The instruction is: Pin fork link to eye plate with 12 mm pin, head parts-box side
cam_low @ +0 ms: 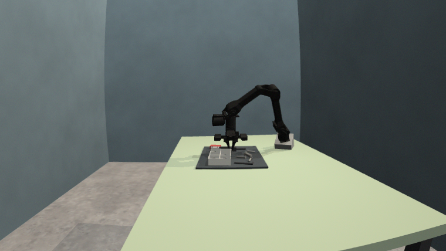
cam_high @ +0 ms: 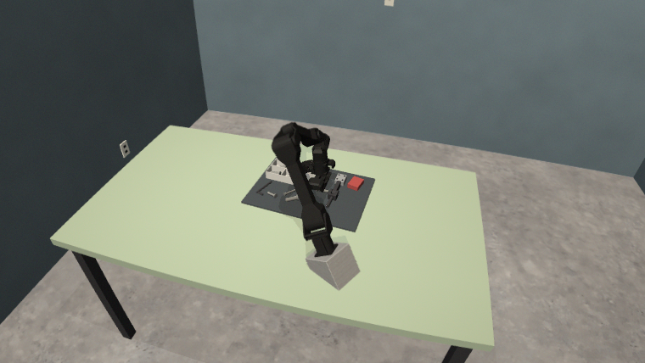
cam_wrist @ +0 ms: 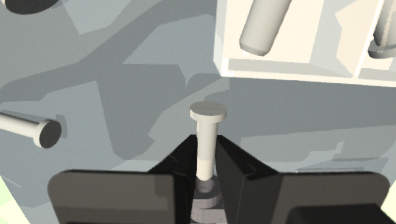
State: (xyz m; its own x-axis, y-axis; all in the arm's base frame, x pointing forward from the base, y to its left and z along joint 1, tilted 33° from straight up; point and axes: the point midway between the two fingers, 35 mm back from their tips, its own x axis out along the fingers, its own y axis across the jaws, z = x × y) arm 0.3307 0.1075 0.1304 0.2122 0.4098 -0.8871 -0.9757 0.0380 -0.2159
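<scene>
Right now my hand is 50 mm to the left of the eye plate, 30 mm above it and 20 mm short of it. From my hand the other things lie so: red block 110 mm to the right, 100 mm ahead, 30 mm below; then white parts box 150 mm to the left, 50 mm ahead, 30 mm below; then mat 50 mm to the left, 50 mm below.
</scene>
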